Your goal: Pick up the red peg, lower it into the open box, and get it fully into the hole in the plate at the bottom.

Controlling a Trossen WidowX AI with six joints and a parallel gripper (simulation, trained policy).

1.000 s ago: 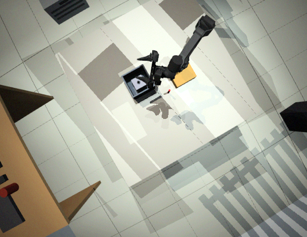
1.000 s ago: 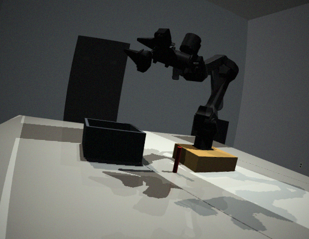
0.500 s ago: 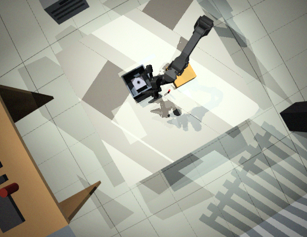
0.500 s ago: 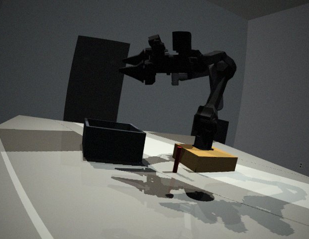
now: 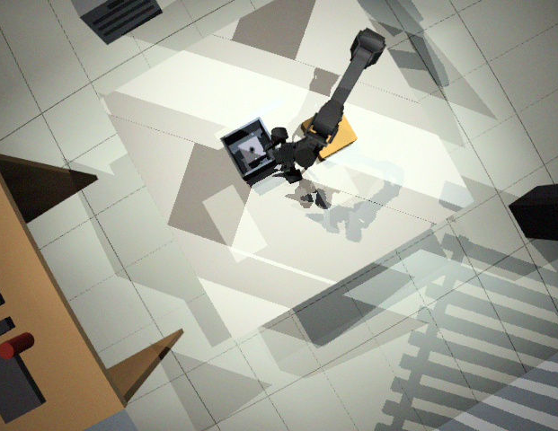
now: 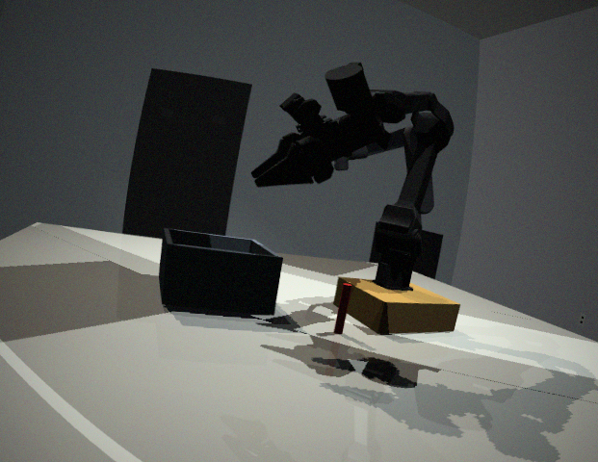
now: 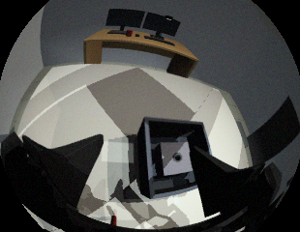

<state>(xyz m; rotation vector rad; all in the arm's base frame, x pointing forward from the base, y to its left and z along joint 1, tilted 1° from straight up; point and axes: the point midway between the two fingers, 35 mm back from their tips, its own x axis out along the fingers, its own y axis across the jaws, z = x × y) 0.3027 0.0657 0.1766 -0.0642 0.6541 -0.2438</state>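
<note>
The red peg is 15 cm behind my gripper tip, 6 cm to the left of it and 17 cm below it. Also, from my gripper tip: dark box (1 cm ahead, 12 cm to the right, 19 cm below); pale plate (1 cm ahead, 12 cm to the right, 17 cm below).
</note>
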